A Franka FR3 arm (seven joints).
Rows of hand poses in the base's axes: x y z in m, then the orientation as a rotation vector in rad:
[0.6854, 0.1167, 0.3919, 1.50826, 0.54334, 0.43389]
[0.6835, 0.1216, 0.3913, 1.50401, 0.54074, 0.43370]
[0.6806, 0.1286, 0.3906, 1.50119, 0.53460, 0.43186]
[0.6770, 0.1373, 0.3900, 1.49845, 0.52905, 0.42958]
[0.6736, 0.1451, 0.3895, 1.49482, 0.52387, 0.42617]
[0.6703, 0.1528, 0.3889, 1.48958, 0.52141, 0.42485]
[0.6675, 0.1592, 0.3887, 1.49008, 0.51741, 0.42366]
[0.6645, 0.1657, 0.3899, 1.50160, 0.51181, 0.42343]
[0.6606, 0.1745, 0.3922, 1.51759, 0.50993, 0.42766]
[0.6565, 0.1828, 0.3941, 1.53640, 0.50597, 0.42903]
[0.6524, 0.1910, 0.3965, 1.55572, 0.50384, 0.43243]
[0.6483, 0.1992, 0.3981, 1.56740, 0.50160, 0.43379]
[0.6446, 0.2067, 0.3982, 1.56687, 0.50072, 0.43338]
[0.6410, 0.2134, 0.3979, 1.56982, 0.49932, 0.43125]
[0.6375, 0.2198, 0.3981, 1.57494, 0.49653, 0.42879]
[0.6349, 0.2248, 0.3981, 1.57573, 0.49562, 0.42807]
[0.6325, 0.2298, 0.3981, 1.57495, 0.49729, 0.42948]
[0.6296, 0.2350, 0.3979, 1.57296, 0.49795, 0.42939]
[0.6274, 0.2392, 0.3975, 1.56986, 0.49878, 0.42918]
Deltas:
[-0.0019, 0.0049, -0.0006, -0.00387, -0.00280, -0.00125]
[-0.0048, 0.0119, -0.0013, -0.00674, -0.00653, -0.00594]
[-0.0084, 0.0206, -0.0019, -0.00969, -0.00962, -0.01054]
[-0.0118, 0.0284, -0.0024, -0.01383, -0.01208, -0.01553]
[-0.0151, 0.0361, -0.0030, -0.01897, -0.01445, -0.01728]
[-0.0179, 0.0425, -0.0032, -0.01865, -0.01621, -0.02062]
[-0.0209, 0.0490, -0.0020, -0.00766, -0.01631, -0.02566]
[-0.0248, 0.0578, 0.0003, 0.00864, -0.01522, -0.02605]
[-0.0289, 0.0661, 0.0022, 0.02682, -0.01300, -0.02984]
[-0.0330, 0.0743, 0.0046, 0.04599, -0.01057, -0.03123]
[-0.0371, 0.0825, 0.0062, 0.05743, -0.00931, -0.03308]
[-0.0408, 0.0900, 0.0063, 0.05686, -0.00980, -0.03382]
[-0.0444, 0.0967, 0.0060, 0.05905, -0.00863, -0.03635]
[-0.0479, 0.1031, 0.0062, 0.06325, -0.00752, -0.04020]
[-0.0505, 0.1081, 0.0062, 0.06382, -0.00746, -0.04130]
[-0.0529, 0.1131, 0.0062, 0.06342, -0.00742, -0.03929]
[-0.0558, 0.1183, 0.0060, 0.06149, -0.00754, -0.03872]
[-0.0580, 0.1225, 0.0056, 0.05849, -0.00781, -0.03799]

